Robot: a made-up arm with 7 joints. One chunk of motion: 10 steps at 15 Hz.
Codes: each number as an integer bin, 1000 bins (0 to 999) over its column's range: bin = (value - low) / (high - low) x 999, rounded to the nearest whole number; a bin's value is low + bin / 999 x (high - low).
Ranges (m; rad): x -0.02..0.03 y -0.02..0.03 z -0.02..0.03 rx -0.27..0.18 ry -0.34..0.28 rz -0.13..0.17
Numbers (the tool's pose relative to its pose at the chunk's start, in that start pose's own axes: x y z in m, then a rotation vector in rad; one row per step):
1: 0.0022 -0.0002 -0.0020 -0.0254 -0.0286 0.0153
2: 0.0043 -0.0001 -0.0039 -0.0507 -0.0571 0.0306
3: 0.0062 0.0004 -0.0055 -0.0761 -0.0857 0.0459
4: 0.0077 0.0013 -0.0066 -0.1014 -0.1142 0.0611
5: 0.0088 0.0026 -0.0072 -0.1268 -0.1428 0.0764
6: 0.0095 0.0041 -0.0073 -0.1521 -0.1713 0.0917
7: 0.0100 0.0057 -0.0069 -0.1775 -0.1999 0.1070
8: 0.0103 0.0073 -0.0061 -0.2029 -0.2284 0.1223
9: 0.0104 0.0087 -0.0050 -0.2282 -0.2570 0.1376
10: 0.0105 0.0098 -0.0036 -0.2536 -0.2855 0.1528
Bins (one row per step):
1: 444 396 360 543 502 484
2: 486 398 322 487 456 535
3: 523 408 290 430 410 586
4: 553 426 268 374 364 636
5: 575 452 256 318 318 687
6: 589 482 254 262 272 738
7: 599 513 262 205 226 789
8: 605 545 278 149 180 840
9: 607 573 300 93 134 891
10: 609 595 328 36 88 942

